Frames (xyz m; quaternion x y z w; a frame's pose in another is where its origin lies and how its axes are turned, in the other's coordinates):
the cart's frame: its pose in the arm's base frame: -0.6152 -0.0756 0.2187 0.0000 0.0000 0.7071 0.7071
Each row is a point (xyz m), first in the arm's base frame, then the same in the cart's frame.
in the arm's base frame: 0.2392 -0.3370 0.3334
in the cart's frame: -0.2614 -0.8544 0.1147
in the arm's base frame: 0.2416 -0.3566 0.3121
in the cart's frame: -0.2810 -0.8568 0.0934
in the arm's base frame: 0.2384 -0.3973 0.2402
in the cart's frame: -0.3217 -0.8536 0.0215
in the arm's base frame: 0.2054 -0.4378 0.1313
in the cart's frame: -0.3622 -0.8206 -0.0874
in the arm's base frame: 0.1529 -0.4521 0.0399
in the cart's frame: -0.3765 -0.7681 -0.1788
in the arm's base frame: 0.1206 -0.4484 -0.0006
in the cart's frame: -0.3728 -0.7358 -0.2193
